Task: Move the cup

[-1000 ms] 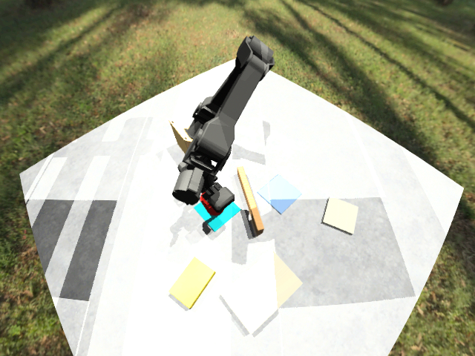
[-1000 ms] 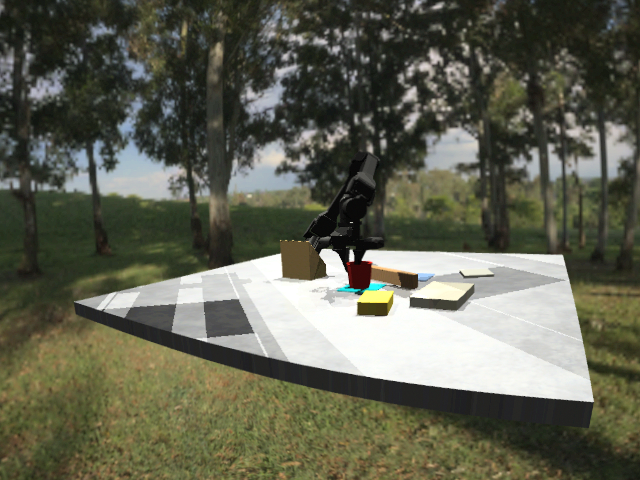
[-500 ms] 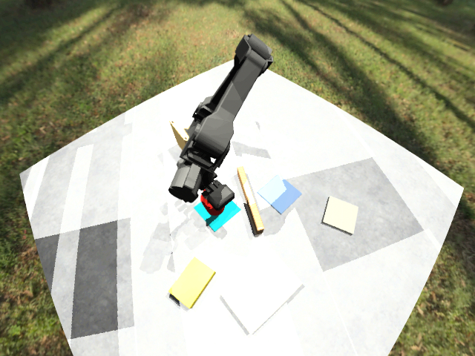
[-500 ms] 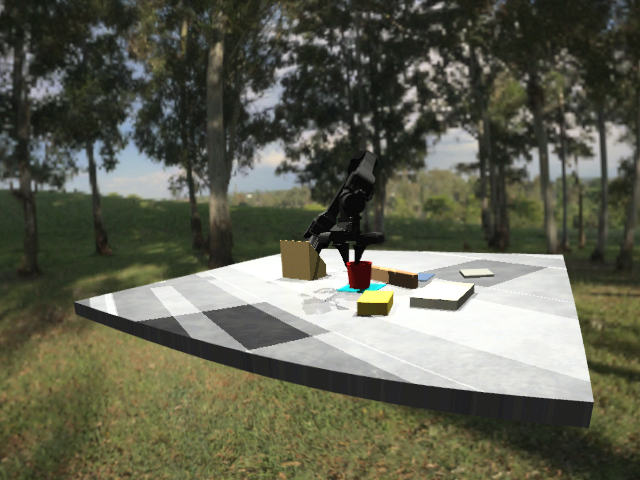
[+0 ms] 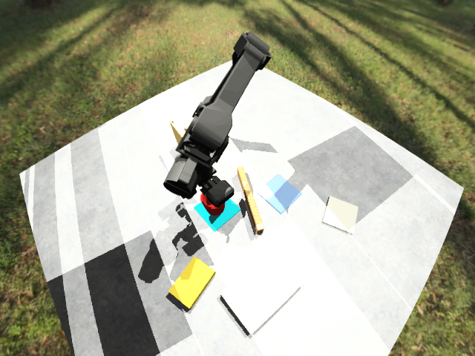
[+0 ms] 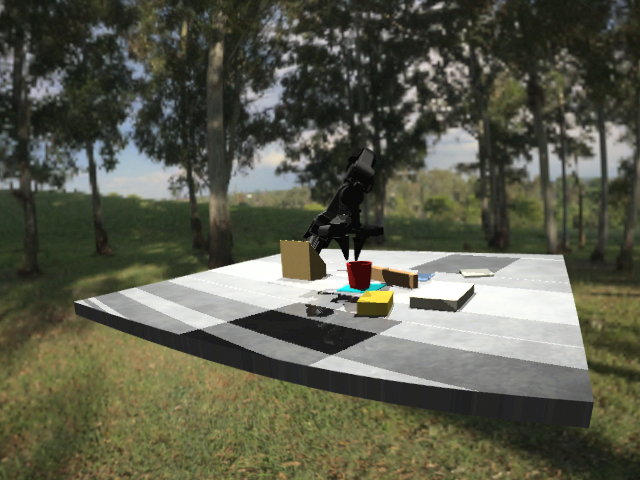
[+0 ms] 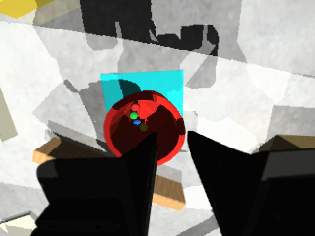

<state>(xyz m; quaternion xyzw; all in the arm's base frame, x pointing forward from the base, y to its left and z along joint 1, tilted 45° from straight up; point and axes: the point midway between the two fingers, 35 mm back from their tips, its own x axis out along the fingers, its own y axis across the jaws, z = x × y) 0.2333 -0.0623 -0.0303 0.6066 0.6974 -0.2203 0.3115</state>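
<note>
My gripper tip is now 4 cm above the red cup and 3 cm short of it. The rest, counted from my gripper tip: pale blue pad: 21 cm to the left, 9 cm below, 9 cm ahead; then wooden bar: 11 cm to the left, 7 cm below, 6 cm ahead; then cyan pad: 9 cm below, 3 cm ahead, 1 cm to the left.
</note>
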